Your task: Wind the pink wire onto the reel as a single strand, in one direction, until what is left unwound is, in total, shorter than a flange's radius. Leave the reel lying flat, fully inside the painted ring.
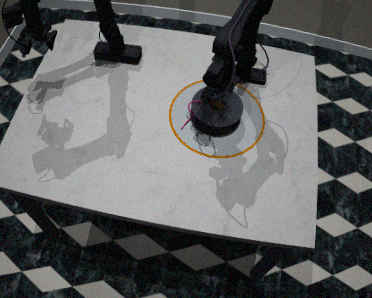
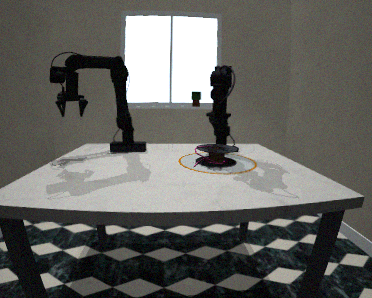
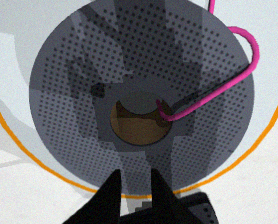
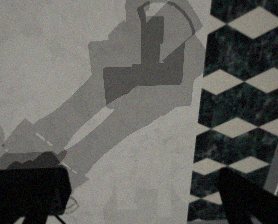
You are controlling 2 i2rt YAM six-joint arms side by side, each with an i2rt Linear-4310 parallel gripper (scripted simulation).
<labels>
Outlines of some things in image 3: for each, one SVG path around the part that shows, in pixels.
My left gripper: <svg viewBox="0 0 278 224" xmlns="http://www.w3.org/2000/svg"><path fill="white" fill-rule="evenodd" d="M120 169L114 170L94 196L62 224L119 224L122 193ZM152 168L153 224L204 224L178 200L156 168Z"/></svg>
A dark reel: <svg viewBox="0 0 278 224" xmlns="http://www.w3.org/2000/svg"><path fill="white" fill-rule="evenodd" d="M66 17L51 32L40 48L29 82L29 105L37 133L50 154L65 169L81 180L98 188L103 185L114 170L120 169L121 194L151 195L152 168L156 168L170 189L175 191L207 177L233 154L247 131L253 112L254 80L252 72L243 80L178 120L164 120L161 118L158 108L147 114L135 114L126 110L119 101L125 95L134 92L152 93L163 99L161 105L164 113L168 116L185 110L242 73L250 64L246 53L235 35L215 15L188 0L95 0Z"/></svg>
</labels>
